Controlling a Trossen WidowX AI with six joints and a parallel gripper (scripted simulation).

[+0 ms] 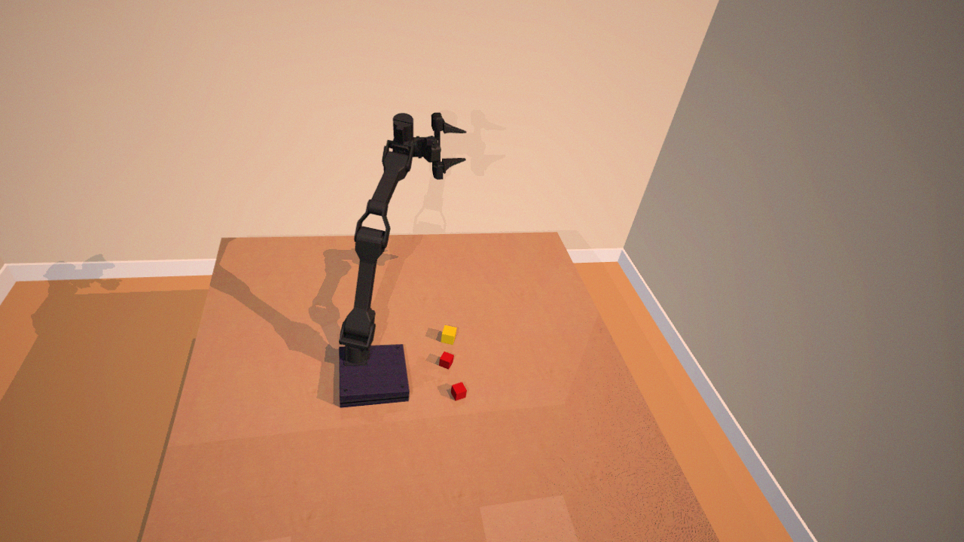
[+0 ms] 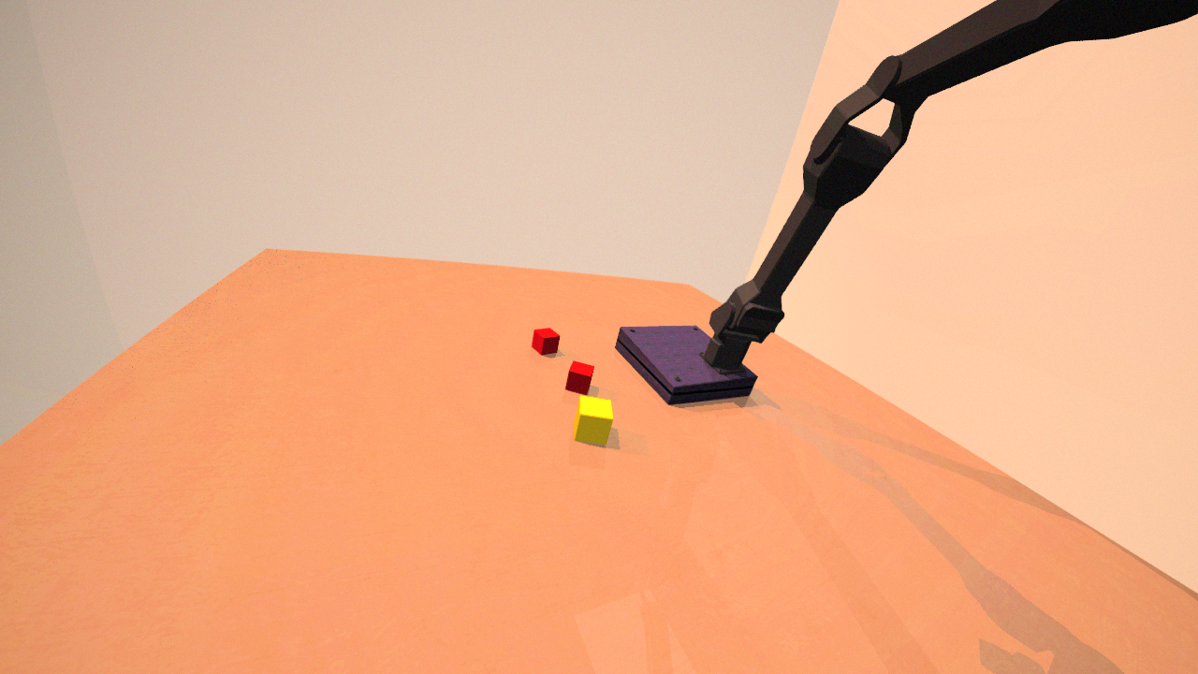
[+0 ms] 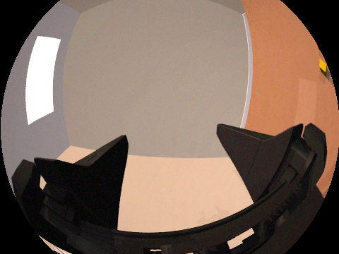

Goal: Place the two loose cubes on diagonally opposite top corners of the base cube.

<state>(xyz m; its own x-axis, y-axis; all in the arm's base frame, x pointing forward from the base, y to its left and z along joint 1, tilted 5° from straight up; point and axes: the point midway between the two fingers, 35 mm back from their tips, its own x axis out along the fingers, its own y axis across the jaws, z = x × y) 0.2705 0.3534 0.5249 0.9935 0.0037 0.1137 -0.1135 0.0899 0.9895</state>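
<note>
My gripper tip is now 510 mm above the yellow base cube, 290 mm to the left of it and 40 mm past it.
</note>
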